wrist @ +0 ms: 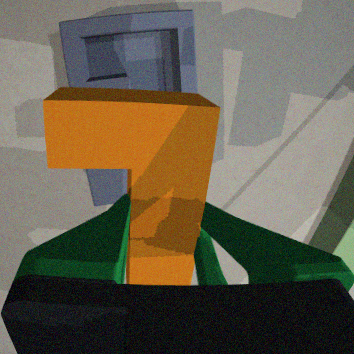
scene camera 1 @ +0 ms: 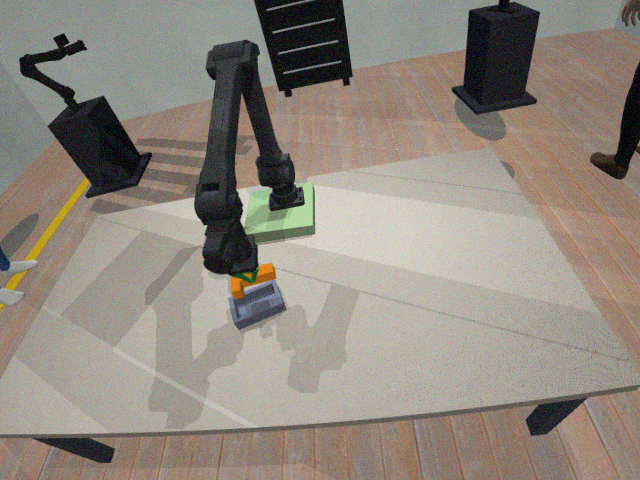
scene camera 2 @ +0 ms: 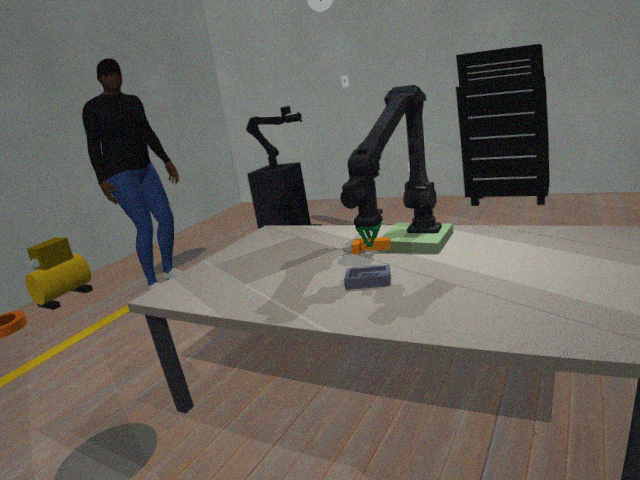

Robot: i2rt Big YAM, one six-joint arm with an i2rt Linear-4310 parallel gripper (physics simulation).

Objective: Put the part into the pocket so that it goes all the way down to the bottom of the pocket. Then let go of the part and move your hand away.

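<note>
My gripper, with green fingers, is shut on the long arm of an orange L-shaped part and holds it above the table. The blue-grey block with the pocket stands on the table. In the scene camera 2 view the part shows above and behind the block. In the wrist view the part covers the lower portion of the block, and the upper portion of the pocket shows beyond the part's short arm. The rest of the pocket is hidden there.
The arm's base stands on a light green slab near the back of the table. Shadows of the arm lie over the table around the block. A person stands on the floor beyond the table.
</note>
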